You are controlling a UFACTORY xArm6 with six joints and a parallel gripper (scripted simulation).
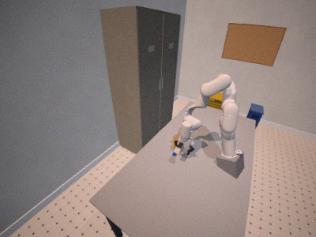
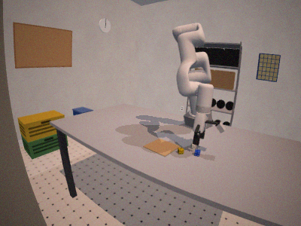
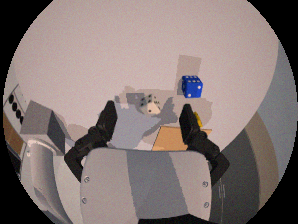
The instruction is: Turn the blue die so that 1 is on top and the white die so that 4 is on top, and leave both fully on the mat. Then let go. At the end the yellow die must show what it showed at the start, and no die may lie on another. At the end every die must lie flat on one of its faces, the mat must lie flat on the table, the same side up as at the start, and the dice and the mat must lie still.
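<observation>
My hand is 40 mm above the white die and 20 mm to the left of it. From my hand the other things lie so: blue die 60 mm ahead, 40 mm below, 20 mm to the left; then yellow die 90 mm ahead, 60 mm to the right, 40 mm below; then tan mat 160 mm to the right, 100 mm ahead, 50 mm below.
</observation>
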